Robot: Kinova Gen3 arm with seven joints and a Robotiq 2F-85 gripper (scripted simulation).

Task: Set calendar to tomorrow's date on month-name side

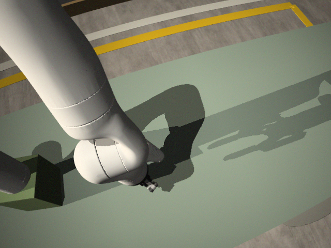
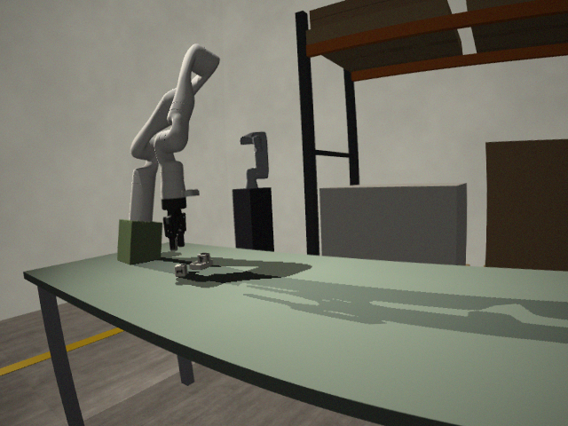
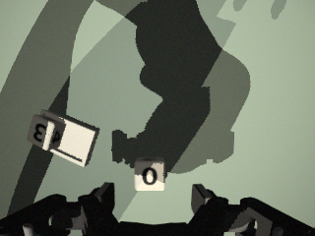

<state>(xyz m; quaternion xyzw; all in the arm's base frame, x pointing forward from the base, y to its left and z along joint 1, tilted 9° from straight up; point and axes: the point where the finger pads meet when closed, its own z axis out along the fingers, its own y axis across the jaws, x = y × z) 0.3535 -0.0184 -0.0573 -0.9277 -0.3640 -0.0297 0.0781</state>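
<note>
Right now the white cube is 80 mm below my hand. From my hand the other things lie so: white tray (50 mm behind, 110 mm to the left, 90 mm below).
</note>
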